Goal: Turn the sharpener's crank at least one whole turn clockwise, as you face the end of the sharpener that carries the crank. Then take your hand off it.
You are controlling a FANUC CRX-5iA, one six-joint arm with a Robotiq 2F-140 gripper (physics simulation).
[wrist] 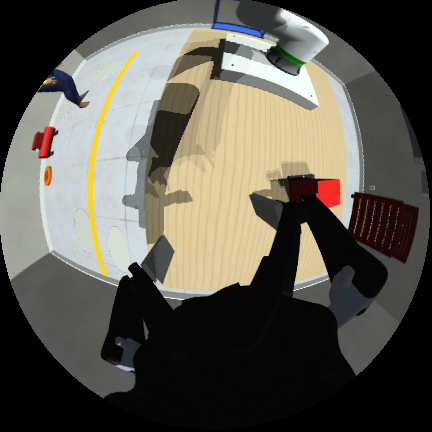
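Note:
The sharpener is at the right of the wrist view, on the wooden table. Its bright red side faces right and its dark end faces left. The right finger overlaps its lower left part, and I cannot make out the crank clearly against the dark end and the black finger linkage. My gripper is wide open, with nothing between its grey pads. The right pad is just left of and below the sharpener in the view; the left pad is far off near the table's left edge. Whether the right finger touches the sharpener or crank cannot be told.
The wooden table carries a white mounting plate with the arm's white base at the top. A blue frame is behind it. A dark red slatted object is beyond the right edge. A person is at far left.

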